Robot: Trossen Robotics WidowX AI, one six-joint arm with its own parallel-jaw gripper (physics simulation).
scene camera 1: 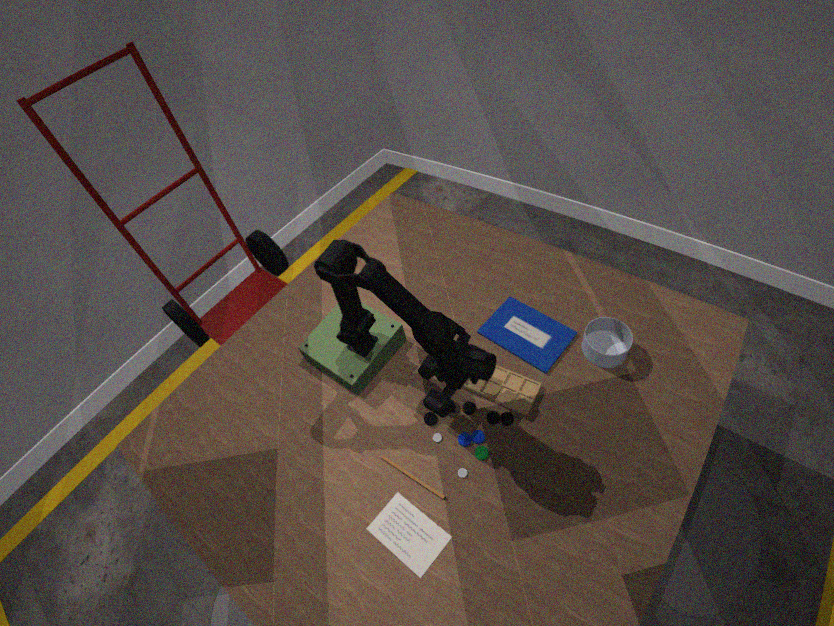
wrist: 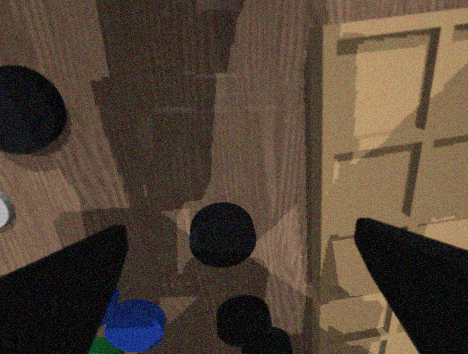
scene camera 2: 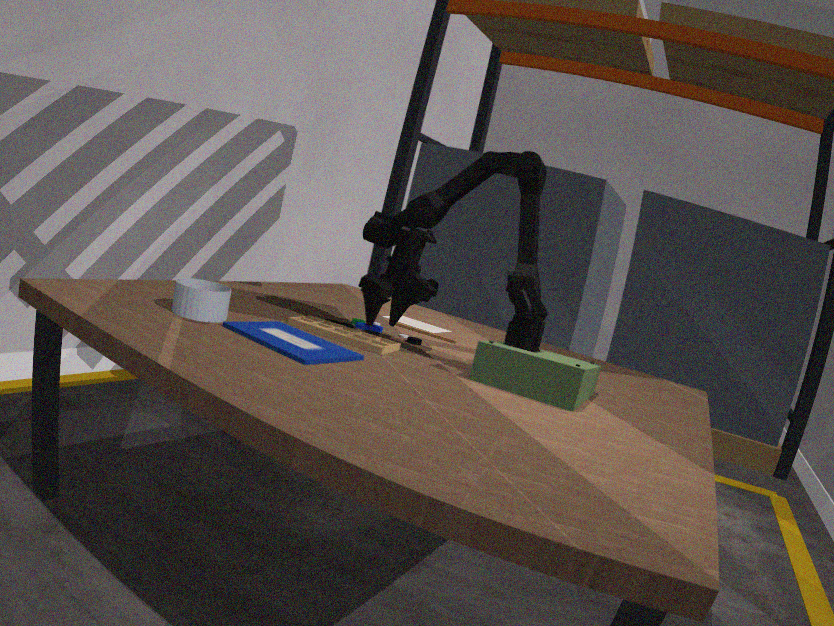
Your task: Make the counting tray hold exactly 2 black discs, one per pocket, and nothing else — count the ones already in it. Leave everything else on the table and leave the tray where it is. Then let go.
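The wooden counting tray [scene camera 1: 515, 402] [scene camera 2: 387, 350] [wrist: 328, 100] lies on the table; the pockets that show clearly hold no disc, and others are hidden by the arm or out of the wrist view. My gripper [scene camera 1: 452, 405] [scene camera 2: 381, 324] [wrist: 243, 232] is open and empty, above the table beside the tray. One black disc [scene camera 1: 469, 407] [wrist: 223, 235] lies below, between the open fingers in the wrist view. Two more black discs [scene camera 1: 499, 417] [wrist: 244, 320] lie close together along the tray's side. Another black disc [scene camera 1: 430, 418] [scene camera 2: 410, 340] [wrist: 25, 110] lies farther from the tray.
Two blue discs [scene camera 1: 464, 439] [scene camera 2: 368, 328] [wrist: 135, 325], a green disc [scene camera 1: 481, 452] and two white discs [scene camera 1: 437, 437] lie nearby. A pencil [scene camera 1: 414, 478], a paper sheet [scene camera 1: 408, 534], a blue book [scene camera 1: 495, 328] [scene camera 2: 330, 353] and a clear bowl [scene camera 1: 606, 343] [scene camera 2: 200, 301] are on the table.
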